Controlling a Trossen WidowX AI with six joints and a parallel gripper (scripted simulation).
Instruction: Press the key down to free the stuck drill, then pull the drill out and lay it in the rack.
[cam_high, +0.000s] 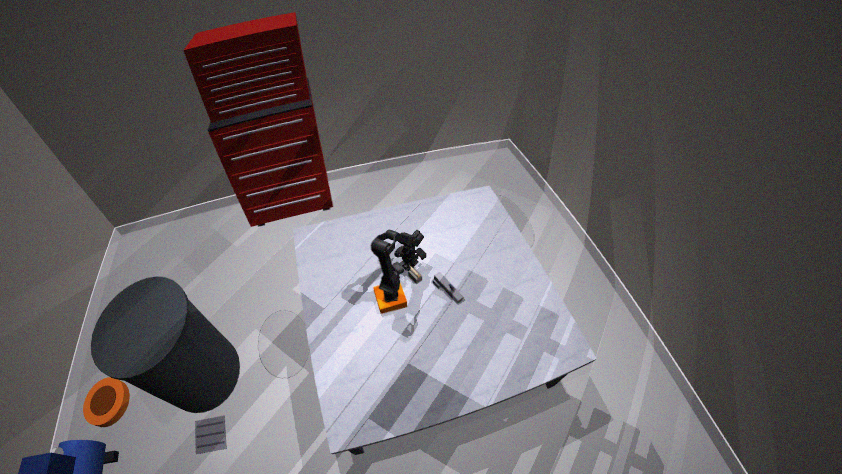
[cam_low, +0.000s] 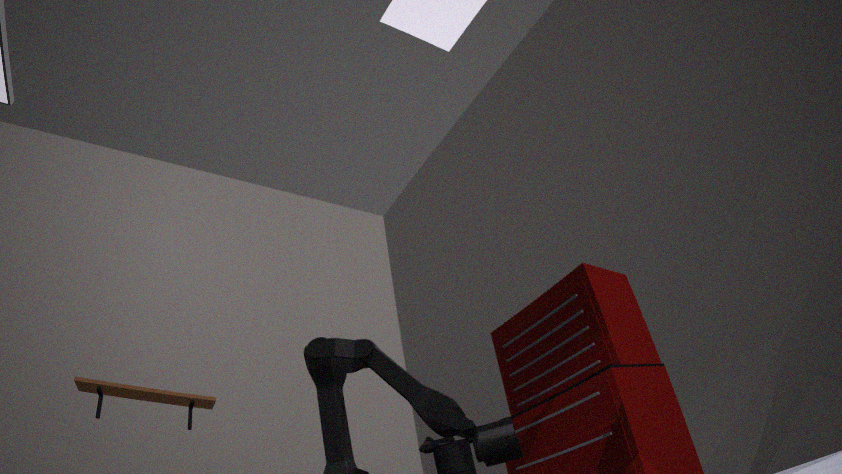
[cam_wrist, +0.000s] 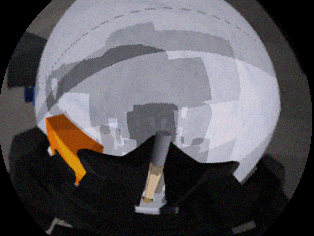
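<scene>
Now: the drill 40 mm to the right of my gripper tip, 40 mm above it and 20 mm ahead of it. Round my gripper tip: long grey fixture (170 mm ahead, 150 mm to the right, 30 mm above); then holder block (50 mm to the right, 20 mm ahead, 10 mm above); then dark key (180 mm to the right, 180 mm ahead, 40 mm above).
</scene>
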